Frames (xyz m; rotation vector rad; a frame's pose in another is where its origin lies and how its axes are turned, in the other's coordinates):
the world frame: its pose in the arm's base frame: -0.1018 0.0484 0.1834 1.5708 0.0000 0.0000
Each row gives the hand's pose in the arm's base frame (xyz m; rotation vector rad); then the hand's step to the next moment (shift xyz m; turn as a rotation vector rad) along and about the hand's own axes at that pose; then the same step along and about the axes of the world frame.
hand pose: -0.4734 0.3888 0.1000 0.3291 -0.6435 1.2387
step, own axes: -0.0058 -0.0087 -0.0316 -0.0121 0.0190 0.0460
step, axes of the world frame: 0.0158 -0.0273 -0.0106 -0.0327 0.0264 0.0292
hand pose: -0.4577 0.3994 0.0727 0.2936 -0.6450 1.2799
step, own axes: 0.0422 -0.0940 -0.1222 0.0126 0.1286 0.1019
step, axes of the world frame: 0.1297 -0.0579 -0.0734 -0.1489 0.0695 0.0093
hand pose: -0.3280 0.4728 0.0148 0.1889 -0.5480 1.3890
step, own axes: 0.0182 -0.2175 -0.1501 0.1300 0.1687 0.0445
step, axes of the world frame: 0.2493 -0.0797 -0.0407 -0.1635 0.0678 -0.1266
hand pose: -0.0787 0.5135 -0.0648 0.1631 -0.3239 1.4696
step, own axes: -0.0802 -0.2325 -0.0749 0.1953 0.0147 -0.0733
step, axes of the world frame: 0.2336 -0.0754 0.0766 0.0071 -0.0096 -0.2088
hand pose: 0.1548 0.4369 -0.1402 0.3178 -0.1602 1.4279
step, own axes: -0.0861 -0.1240 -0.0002 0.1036 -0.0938 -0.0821
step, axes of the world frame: 0.1102 -0.0406 0.0949 0.1006 -0.0582 -0.1130
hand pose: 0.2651 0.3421 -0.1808 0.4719 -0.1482 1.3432
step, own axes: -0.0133 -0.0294 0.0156 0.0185 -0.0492 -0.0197
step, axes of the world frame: 0.0276 0.0020 0.0227 0.0482 -0.0228 -0.0174
